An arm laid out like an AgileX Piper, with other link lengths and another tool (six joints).
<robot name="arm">
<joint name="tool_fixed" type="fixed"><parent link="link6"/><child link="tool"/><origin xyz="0.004 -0.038 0.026" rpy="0.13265 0 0.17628"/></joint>
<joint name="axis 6" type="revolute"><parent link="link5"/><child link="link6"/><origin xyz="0 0.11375 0" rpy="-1.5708 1.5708 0"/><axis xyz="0 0 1"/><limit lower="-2.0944" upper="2.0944"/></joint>
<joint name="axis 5" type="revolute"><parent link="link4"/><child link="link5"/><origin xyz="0 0 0" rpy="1.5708 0 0"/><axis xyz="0 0 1"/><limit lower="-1.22" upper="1.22"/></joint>
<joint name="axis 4" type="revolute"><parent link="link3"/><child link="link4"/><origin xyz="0.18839 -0.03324 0" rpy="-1.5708 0 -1.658"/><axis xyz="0 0 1"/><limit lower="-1.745" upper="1.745"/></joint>
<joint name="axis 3" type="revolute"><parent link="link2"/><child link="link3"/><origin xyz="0.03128 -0.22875 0" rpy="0 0 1.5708"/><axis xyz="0 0 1"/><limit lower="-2.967" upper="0"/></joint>
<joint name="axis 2" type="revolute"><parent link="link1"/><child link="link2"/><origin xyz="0 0 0" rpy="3.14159 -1.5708 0"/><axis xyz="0 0 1"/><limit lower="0" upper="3.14"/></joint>
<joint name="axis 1" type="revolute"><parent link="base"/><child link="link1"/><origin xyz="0 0 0.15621" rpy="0 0 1.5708"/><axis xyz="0 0 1"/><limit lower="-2.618" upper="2.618"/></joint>
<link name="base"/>
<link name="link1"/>
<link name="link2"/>
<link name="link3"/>
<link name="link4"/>
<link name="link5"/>
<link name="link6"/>
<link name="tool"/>
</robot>
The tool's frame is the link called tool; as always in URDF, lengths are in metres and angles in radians.
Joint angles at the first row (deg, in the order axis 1, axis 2, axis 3, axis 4, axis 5, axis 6):
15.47, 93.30, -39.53, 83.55, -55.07, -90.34
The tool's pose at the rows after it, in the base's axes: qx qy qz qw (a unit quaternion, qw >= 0); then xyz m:
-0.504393 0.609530 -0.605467 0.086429 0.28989 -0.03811 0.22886
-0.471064 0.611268 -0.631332 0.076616 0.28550 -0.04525 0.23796
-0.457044 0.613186 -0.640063 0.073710 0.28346 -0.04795 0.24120
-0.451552 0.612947 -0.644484 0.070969 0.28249 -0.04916 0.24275
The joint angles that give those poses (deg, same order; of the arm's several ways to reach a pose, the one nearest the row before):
15.47, 93.30, -39.53, 83.55, -56.03, -87.44
15.48, 93.30, -39.53, 83.09, -60.52, -85.13
15.47, 93.30, -39.53, 83.09, -62.17, -84.11
15.47, 93.30, -39.53, 83.09, -63.00, -83.87

